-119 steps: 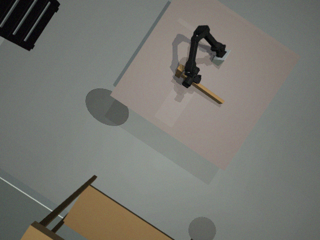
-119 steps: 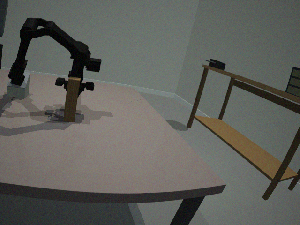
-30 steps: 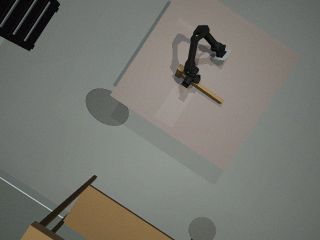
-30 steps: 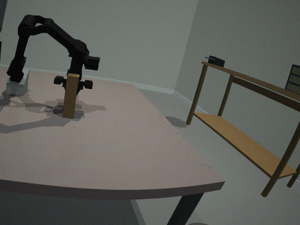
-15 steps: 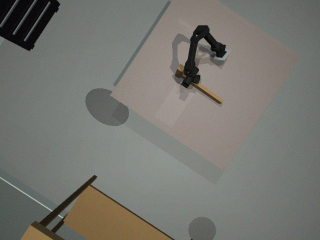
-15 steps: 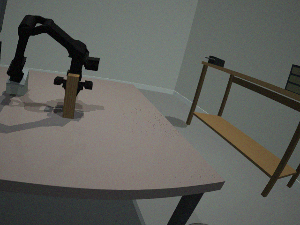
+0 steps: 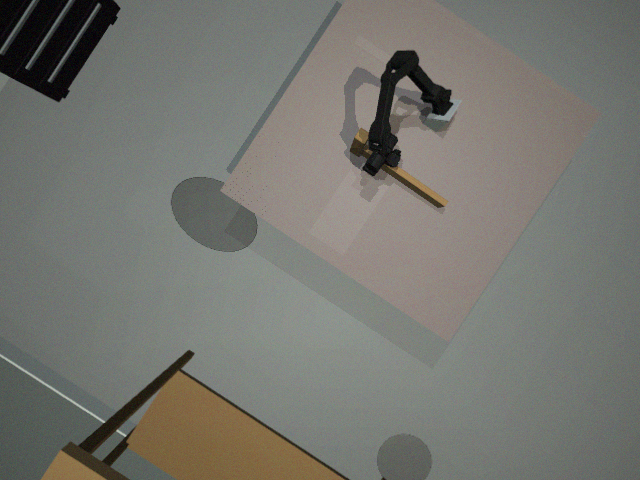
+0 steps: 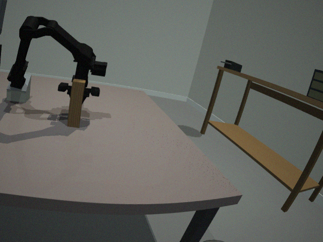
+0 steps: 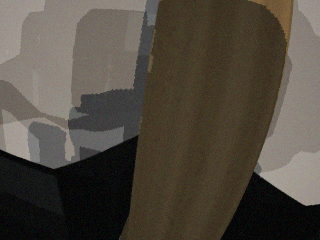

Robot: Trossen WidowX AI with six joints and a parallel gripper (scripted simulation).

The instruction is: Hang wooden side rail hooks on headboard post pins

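The wooden headboard post lies 10 cm to the right of my gripper tip, 5 cm above it and 1 cm ahead of it.
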